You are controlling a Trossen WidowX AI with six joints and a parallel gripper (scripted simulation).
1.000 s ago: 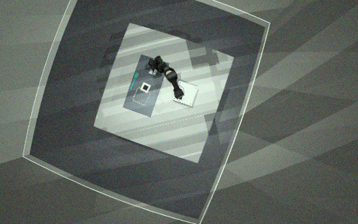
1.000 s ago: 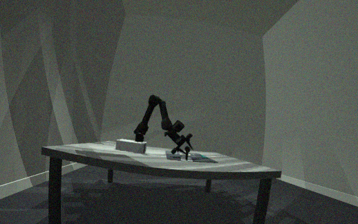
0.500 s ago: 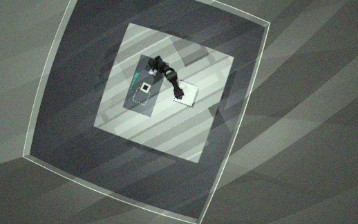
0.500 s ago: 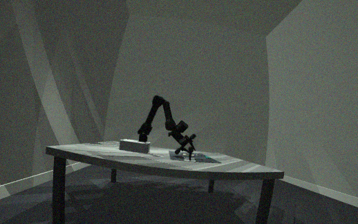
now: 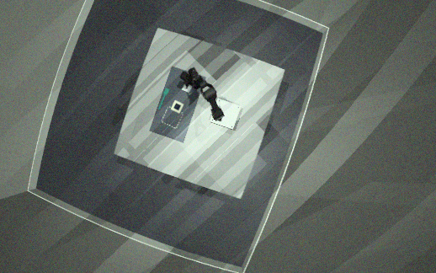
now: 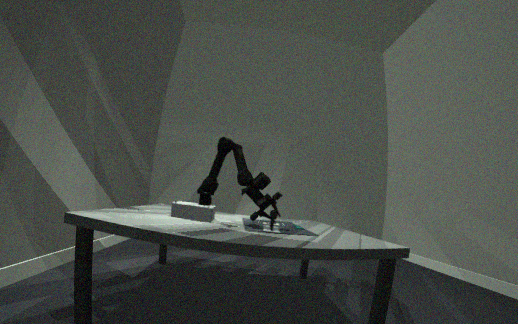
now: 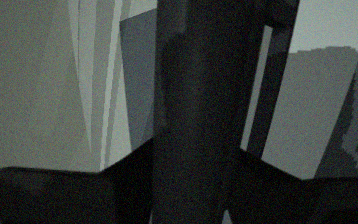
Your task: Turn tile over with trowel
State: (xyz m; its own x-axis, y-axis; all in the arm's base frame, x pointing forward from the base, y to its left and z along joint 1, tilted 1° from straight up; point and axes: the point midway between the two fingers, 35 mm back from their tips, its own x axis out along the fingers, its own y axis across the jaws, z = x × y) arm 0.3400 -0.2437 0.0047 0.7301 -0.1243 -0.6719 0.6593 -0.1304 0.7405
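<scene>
The tile lies 30 mm ahead of my gripper tip, 240 mm to the left of it and 50 mm below it. The rest, counted from my gripper tip: trowel (30 mm behind, 10 mm to the left, 10 mm below); teal elongated object (170 mm ahead, 180 mm to the left, 50 mm below).
</scene>
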